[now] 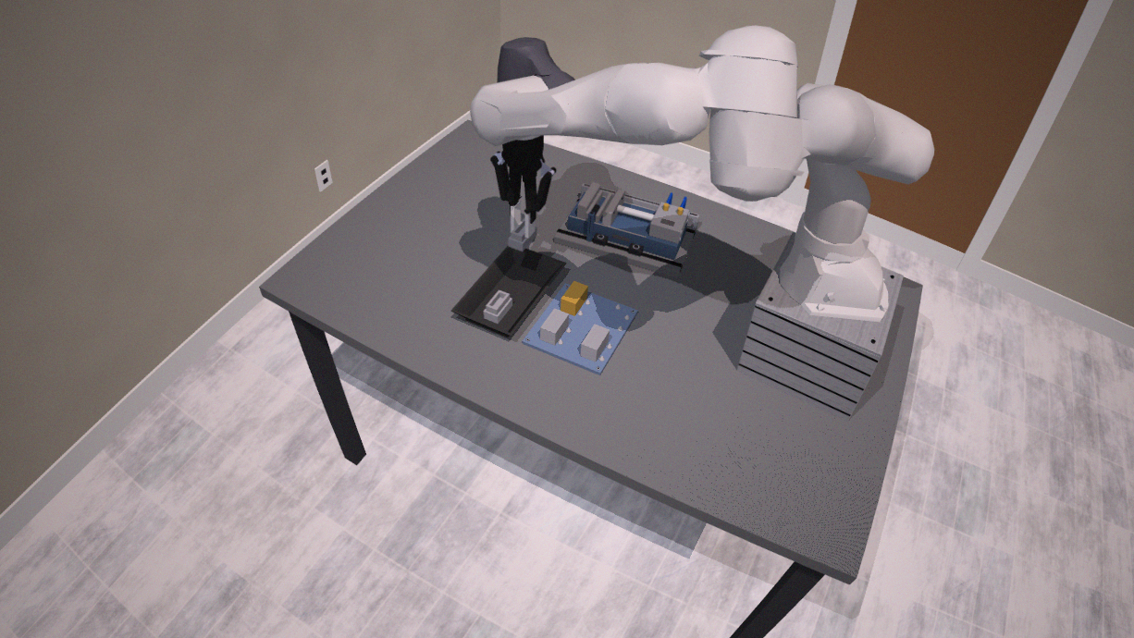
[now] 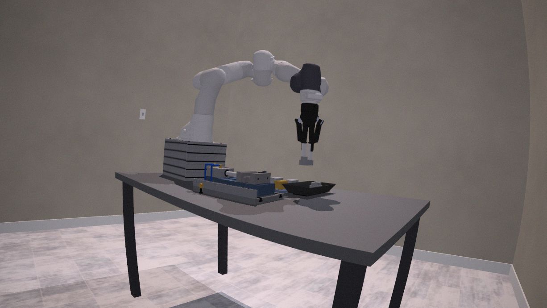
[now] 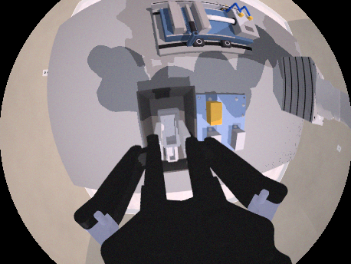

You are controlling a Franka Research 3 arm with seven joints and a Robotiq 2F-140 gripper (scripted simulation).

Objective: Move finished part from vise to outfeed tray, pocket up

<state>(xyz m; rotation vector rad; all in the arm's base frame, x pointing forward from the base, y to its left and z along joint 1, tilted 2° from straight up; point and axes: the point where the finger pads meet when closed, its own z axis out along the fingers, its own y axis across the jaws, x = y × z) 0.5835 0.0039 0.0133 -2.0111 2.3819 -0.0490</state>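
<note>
The yellow block is 12 cm behind my hand, 3 cm to the left of it and 16 cm below it. The rest, counted from my hand: grey rail: 18 cm behind, 33 cm to the right, 15 cm below; then blue vise: 18 cm behind, 24 cm to the right, 14 cm below; then blue plate: 15 cm behind, 8 cm to the left, 18 cm below.
</note>
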